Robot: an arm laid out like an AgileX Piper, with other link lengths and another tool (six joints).
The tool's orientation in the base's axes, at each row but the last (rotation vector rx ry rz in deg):
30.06 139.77 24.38
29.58 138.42 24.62
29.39 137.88 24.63
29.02 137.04 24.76
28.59 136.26 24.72
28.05 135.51 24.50
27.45 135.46 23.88
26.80 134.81 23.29
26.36 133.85 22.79
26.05 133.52 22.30
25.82 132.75 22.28
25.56 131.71 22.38
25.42 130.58 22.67
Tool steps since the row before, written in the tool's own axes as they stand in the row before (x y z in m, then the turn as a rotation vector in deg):
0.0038 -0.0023 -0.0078 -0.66 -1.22 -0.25
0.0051 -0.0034 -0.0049 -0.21 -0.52 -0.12
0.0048 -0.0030 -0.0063 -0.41 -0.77 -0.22
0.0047 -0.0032 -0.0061 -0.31 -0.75 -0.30
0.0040 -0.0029 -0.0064 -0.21 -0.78 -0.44
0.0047 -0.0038 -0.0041 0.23 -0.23 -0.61
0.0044 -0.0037 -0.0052 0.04 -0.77 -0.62
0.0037 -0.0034 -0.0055 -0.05 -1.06 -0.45
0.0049 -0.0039 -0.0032 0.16 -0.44 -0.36
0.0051 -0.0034 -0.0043 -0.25 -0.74 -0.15
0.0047 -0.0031 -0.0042 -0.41 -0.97 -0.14
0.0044 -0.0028 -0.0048 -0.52 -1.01 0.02
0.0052 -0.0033 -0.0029 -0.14 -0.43 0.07
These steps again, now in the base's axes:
-0.0082 -0.0016 0.0032 0.01 -1.41 0.01
-0.0077 -0.0015 -0.0003 -0.06 -0.57 -0.02
-0.0083 -0.0015 0.0010 -0.04 -0.90 0.05
-0.0081 -0.0017 0.0007 -0.16 -0.85 0.07
-0.0078 -0.0018 0.0013 -0.33 -0.85 0.10
-0.0069 -0.0019 -0.0013 -0.63 -0.20 0.21
-0.0074 -0.0022 -0.0003 -0.62 -0.76 0.10
-0.0071 -0.0023 0.0004 -0.51 -1.03 -0.09
-0.0064 -0.0018 -0.0022 -0.45 -0.38 -0.02
-0.0072 -0.0015 -0.0014 -0.09 -0.79 -0.04
-0.0068 -0.0014 -0.0012 -0.02 -1.06 -0.04
-0.0069 -0.0013 -0.0006 0.16 -1.12 -0.10
-0.0061 -0.0011 -0.0027 0.06 -0.43 -0.13

